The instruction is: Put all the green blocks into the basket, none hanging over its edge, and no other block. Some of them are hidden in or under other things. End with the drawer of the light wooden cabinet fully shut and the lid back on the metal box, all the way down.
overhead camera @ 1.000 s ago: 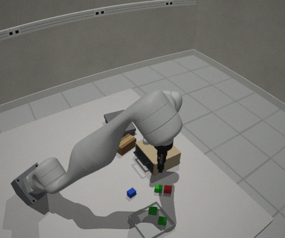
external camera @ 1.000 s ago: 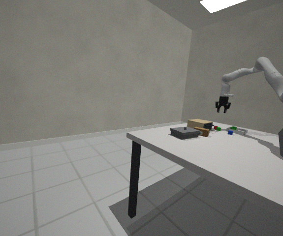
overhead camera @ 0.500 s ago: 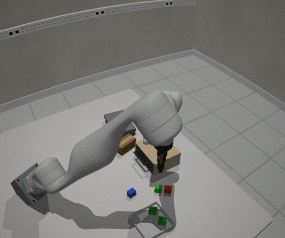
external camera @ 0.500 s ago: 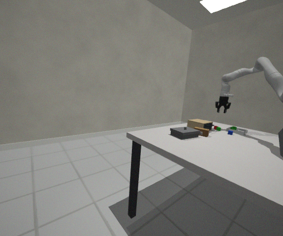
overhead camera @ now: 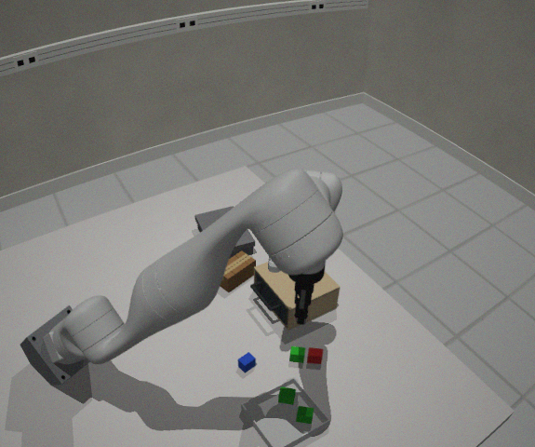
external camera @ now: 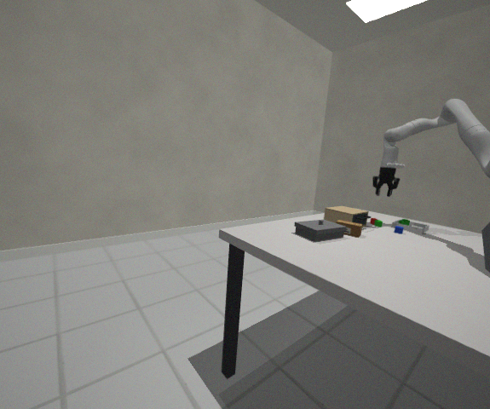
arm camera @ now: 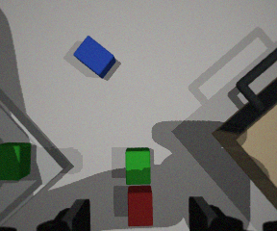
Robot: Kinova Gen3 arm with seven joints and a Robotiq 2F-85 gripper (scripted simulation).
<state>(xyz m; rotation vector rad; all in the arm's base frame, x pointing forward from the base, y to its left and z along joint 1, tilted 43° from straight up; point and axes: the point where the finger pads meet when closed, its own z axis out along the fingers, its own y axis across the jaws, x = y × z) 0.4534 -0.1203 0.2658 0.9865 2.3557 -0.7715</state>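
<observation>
Right now my hand is 30 mm short of the red block, 30 mm to the left of it and 170 mm above it. Also, from my hand: grey basket: 140 mm behind, 110 mm to the right, 170 mm below; then blue block: 110 mm behind, 60 mm to the left, 170 mm below; then light wooden cabinet: 130 mm ahead, 150 mm to the left, 150 mm below.
</observation>
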